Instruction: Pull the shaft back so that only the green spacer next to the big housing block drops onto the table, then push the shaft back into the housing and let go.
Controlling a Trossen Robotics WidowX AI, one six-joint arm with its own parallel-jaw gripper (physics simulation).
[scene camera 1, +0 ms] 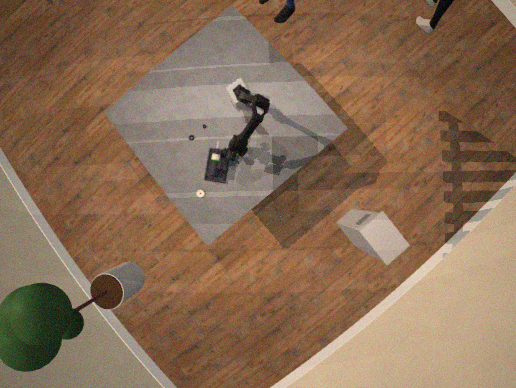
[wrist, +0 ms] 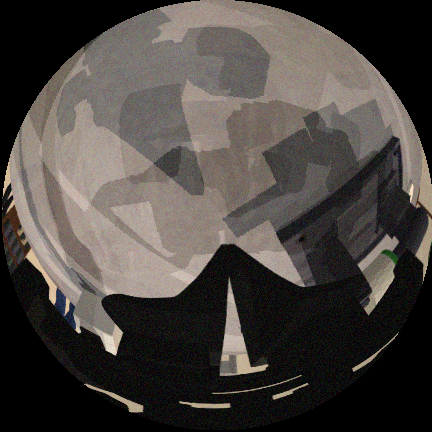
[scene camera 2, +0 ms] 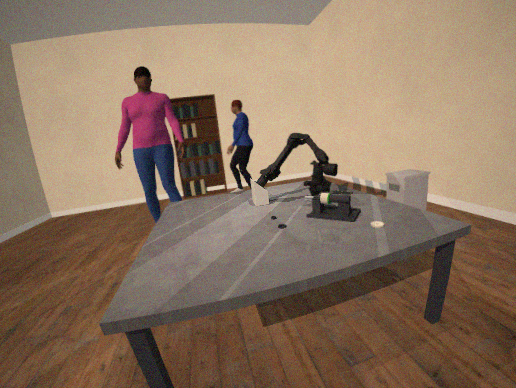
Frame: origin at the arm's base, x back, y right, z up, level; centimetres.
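Seen in the pictures: gripper, fingertip midpoint: [wrist: 226,249]; arm's base, origin of the base link: [scene camera 1: 239,91] [wrist: 93,341] [scene camera 2: 259,185].
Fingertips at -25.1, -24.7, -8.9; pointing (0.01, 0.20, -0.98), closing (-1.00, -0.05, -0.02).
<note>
Offsets run from my fingertips to a thing's top centre, as dx, dy, dz. "spot": to the spot under its first point. Level surfaces: height alone.
The dark fixture [scene camera 1: 210,175] [scene camera 2: 332,215] [wrist: 357,200] stands on the table. Its housing block [scene camera 2: 343,200] has the green spacer @[-16.4, -0.1, +7.8] [scene camera 1: 214,159] [scene camera 2: 328,198] [wrist: 390,256] beside it, upright on the shaft. A cream spacer @[-14.6, +1.5, +7.9] [scene camera 1: 215,156] [scene camera 2: 324,198] [wrist: 378,275] sits against the green one's other side. The pale end of the shaft @[spot: -8.0, +6.7, +5.8] [scene camera 1: 218,144] [scene camera 2: 309,197] sticks out past the upright support. My gripper [wrist: 226,249] is shut and empty, low over the table beside the fixture, on the arm-base side. Its fingertips are hard to make out in the scene views.
Two small black rings @[-19.7, +26.6, -2.2] [scene camera 1: 191,137] @[-7.3, +26.7, -1.7] [scene camera 1: 204,126] [scene camera 2: 282,226] [scene camera 2: 273,217] lie on the table @[dz -2.7] [scene camera 1: 165,100] [scene camera 2: 200,265]. A cream disc @[-39.9, -8.8, -1.9] [scene camera 1: 200,193] [scene camera 2: 377,224] lies past the fixture's other end. A white block [scene camera 1: 233,93] [scene camera 2: 260,194] [wrist: 97,317] stands by the arm's base.
</note>
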